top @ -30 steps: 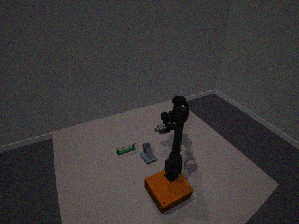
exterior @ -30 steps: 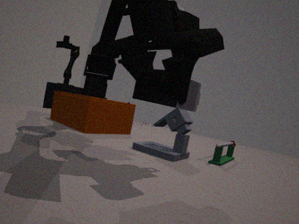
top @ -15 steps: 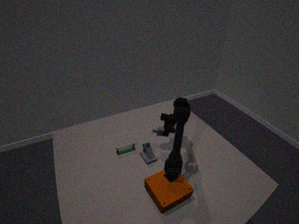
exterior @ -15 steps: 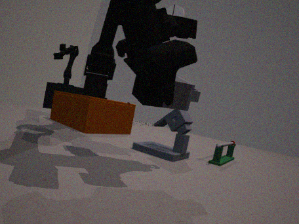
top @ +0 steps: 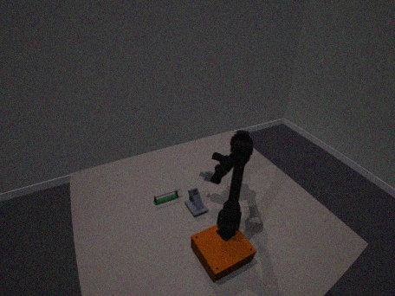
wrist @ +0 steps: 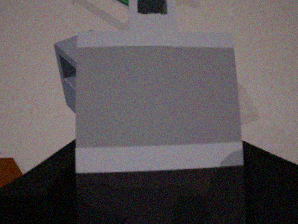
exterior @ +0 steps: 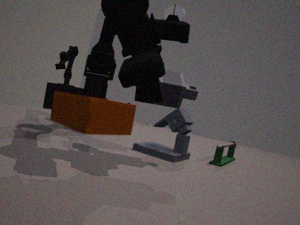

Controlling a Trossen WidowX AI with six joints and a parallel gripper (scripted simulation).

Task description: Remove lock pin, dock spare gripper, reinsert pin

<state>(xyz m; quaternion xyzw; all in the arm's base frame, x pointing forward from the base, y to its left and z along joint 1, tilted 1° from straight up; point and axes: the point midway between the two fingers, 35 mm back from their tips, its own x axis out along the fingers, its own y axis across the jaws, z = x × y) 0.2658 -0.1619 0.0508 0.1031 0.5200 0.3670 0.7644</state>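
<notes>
Right now the spare gripper is 1 cm ahead of my gripper tip and 1 cm above it. Also, from my gripper tip: grey mount 11 cm to the left, 8 cm below; green cradle 12 cm ahead, 21 cm to the left, 11 cm below.
</notes>
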